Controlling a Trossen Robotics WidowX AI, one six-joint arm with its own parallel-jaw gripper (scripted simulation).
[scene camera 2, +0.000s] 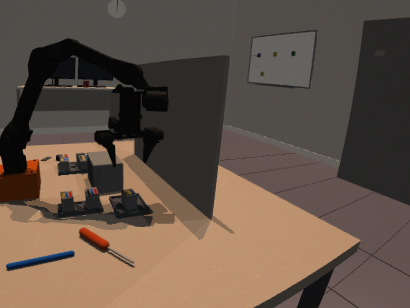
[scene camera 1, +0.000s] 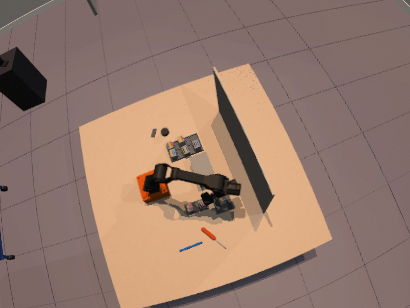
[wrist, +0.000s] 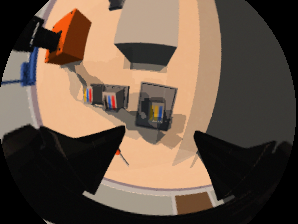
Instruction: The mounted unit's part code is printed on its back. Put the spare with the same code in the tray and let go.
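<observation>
A mounted unit [scene camera 2: 102, 174] appears in the robot's scene, as does a grey panel [scene camera 2: 187, 158], the panel being visible also at [scene camera 1: 254, 168]. The gripper [scene camera 2: 129, 165], which the wrist view shows as well [wrist: 160, 132], is open and holds nothing.
</observation>
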